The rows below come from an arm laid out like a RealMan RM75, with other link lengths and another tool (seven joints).
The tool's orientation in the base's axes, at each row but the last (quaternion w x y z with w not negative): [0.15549, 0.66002, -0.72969, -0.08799]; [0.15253, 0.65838, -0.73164, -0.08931]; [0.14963, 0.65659, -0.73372, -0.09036]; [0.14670, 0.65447, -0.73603, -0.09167]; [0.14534, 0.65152, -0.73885, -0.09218]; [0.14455, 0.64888, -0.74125, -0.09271]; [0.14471, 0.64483, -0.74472, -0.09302]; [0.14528, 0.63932, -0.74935, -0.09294]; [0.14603, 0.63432, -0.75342, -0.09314]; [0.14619, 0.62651, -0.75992, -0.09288]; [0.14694, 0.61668, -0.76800, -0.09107]
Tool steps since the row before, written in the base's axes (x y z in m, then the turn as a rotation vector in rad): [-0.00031, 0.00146, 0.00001, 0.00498, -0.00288, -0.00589]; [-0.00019, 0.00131, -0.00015, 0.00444, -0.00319, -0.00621]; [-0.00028, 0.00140, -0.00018, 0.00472, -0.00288, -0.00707]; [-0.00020, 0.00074, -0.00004, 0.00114, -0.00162, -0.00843]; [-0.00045, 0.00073, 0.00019, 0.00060, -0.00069, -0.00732]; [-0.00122, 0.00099, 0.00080, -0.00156, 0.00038, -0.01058]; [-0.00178, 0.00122, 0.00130, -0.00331, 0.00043, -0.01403]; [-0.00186, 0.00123, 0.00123, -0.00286, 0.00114, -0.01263]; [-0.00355, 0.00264, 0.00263, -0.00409, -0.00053, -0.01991]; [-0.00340, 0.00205, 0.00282, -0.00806, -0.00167, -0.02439]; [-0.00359, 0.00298, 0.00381, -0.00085, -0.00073, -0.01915]
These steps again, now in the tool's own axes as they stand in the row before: [-0.00142, 0.00046, -0.00002, 0.00180, -0.00695, 0.00403]; [-0.00130, 0.00028, 0.00011, 0.00212, -0.00659, 0.00453]; [-0.00138, 0.00037, 0.00017, 0.00170, -0.00710, 0.00523]; [-0.00072, 0.00027, 0.00006, 0.00068, -0.00403, 0.00763]; [-0.00066, 0.00058, -0.00007, -0.00008, -0.00304, 0.00672]; [-0.00076, 0.00154, -0.00039, -0.00119, -0.00193, 0.01046]; [-0.00086, 0.00227, -0.00068, -0.00135, -0.00141, 0.01429]; [-0.00083, 0.00234, -0.00059, -0.00197, -0.00125, 0.01279]; [-0.00179, 0.00462, -0.00139, -0.00088, -0.00278, 0.02012]; [-0.00112, 0.00447, -0.00159, 0.00044, -0.00079, 0.02573]; [-0.00177, 0.00519, -0.00249, -0.00129, -0.00553, 0.01832]
